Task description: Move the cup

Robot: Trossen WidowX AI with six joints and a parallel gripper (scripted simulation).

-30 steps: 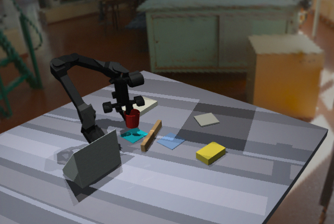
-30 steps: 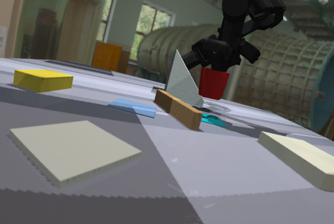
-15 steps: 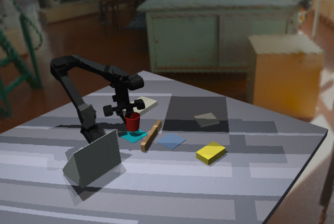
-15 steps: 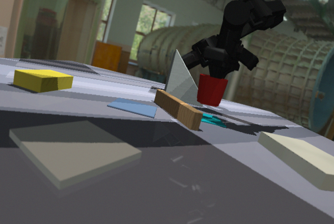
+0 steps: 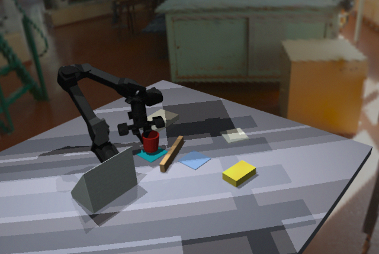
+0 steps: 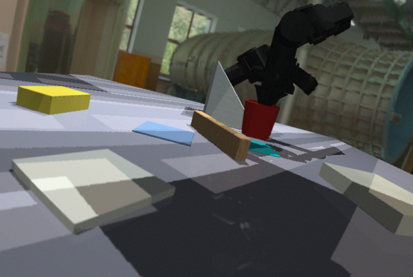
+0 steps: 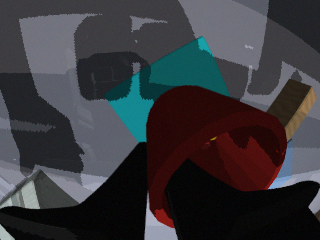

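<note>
Right now the bright cyan pad is 70 mm below my gripper tip, 30 mm ahead of it and 10 mm to the right of it. Round my gripper tip: wooden bar: 100 mm to the right, 70 mm ahead, 50 mm below; dull blue pad: 180 mm to the right, 110 mm ahead, 70 mm below; red cup: 30 mm ahead, 20 mm to the right.
</note>
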